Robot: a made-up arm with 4 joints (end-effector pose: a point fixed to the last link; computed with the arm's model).
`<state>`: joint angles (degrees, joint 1 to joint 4).
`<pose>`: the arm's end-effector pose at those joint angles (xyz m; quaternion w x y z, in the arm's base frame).
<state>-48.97 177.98 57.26 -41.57</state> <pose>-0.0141 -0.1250 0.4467 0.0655 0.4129 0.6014 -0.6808</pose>
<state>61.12 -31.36 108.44 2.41</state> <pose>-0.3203 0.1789 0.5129 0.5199 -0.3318 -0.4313 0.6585</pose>
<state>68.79 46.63 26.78 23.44</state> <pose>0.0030 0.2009 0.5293 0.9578 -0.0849 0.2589 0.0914</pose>
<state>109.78 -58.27 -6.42 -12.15</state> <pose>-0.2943 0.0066 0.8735 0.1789 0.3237 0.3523 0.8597</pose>
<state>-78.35 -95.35 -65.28 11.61</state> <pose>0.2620 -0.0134 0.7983 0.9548 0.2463 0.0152 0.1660</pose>
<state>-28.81 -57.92 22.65 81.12</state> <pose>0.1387 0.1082 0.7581 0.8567 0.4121 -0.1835 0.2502</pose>
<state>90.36 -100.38 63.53 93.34</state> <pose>-0.1488 -0.0841 0.8429 0.0676 -0.6526 -0.3796 -0.6522</pose>
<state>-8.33 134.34 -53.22 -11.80</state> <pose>-0.0984 -0.1544 0.6414 0.2770 0.2507 -0.3213 -0.8702</pose>
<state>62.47 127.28 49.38 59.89</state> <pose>0.0902 -0.0731 0.5643 0.7991 -0.3097 0.0031 -0.5153</pose>
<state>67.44 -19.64 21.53 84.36</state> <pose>-0.0415 0.1913 0.6855 0.6897 0.5740 0.3922 0.2025</pose>
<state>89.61 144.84 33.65 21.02</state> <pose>0.0195 -0.1225 0.5344 0.7124 -0.5153 0.2179 -0.4237</pose>
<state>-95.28 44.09 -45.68 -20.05</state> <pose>-0.0435 -0.2834 0.8522 0.4428 0.2419 -0.5901 -0.6302</pose>
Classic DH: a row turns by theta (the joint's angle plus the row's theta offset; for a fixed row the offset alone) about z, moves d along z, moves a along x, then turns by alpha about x. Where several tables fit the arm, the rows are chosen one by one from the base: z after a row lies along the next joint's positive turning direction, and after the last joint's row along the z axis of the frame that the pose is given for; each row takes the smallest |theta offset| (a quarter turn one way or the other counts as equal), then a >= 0, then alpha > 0; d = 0 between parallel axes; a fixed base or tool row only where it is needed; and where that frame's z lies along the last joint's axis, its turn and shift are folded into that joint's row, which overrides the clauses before.
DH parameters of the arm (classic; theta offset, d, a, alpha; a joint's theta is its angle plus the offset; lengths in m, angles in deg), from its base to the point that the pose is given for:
base (fixed): -13.43 0.782 -0.0227 -40.15
joint 1: 0 0.0294 0.0521 -139.85
joint 2: 65.82 0.2548 -0.0131 -99.28
joint 3: 73.71 -0.1124 0.0621 152.07
joint 4: 79.88 0.0357 -0.1253 105.79
tool (fixed): 107.1 0.0576 0 0

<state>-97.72 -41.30 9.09 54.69</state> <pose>0.1376 -0.0863 0.9233 0.7594 0.0361 -0.6249 -0.1776</pose>
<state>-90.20 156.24 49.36 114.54</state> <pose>-0.0686 -0.0528 0.6990 0.5929 0.1044 0.4506 0.6592</pose>
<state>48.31 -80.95 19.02 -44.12</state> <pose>-0.2991 0.1038 0.6214 0.4332 -0.1143 -0.2572 0.8563</pose>
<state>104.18 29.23 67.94 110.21</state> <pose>-0.1674 0.1584 0.6983 0.7853 0.4251 0.3749 0.2492</pose>
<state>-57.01 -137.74 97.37 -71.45</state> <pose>0.1748 0.0111 0.4986 0.2076 0.7273 0.6520 -0.0526</pose>
